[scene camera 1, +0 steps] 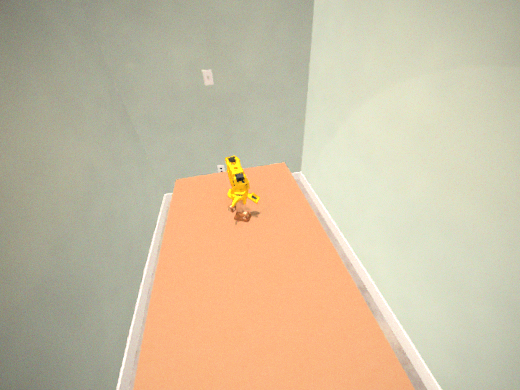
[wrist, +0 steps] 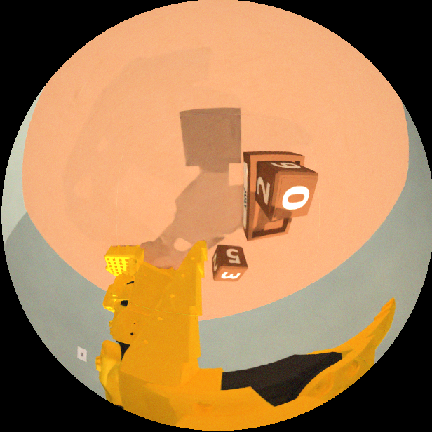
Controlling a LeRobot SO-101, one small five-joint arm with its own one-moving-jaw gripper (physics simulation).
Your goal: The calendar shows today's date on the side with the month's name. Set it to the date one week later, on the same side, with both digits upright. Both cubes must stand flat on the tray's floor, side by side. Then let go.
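The brown tray (scene camera 1: 237,217) (wrist: 251,215) has its white month strip (wrist: 245,202) along the left side in the wrist view; the lettering looks like JULY. One brown cube (scene camera 1: 245,213) (wrist: 295,197) is in the tray, nearer its upper end there. It shows 2 toward the month side, a large 0, and a 6 or 9; whether it is fully flat is hard to tell. The other cube (scene camera 1: 232,209) (wrist: 230,264) rests on the table outside the tray, showing 5, 3 and part of another digit. My gripper (scene camera 1: 244,203) (wrist: 297,271) is wide open and empty, its fixed jaw tip left of this loose cube.
The orange table (scene camera 1: 240,300) (wrist: 320,110) carries the tray and loose cube. The arm (scene camera 1: 237,175) reaches from the table's far end. Its shadow falls on the table left of the tray in the wrist view. Walls stand behind and to the right.
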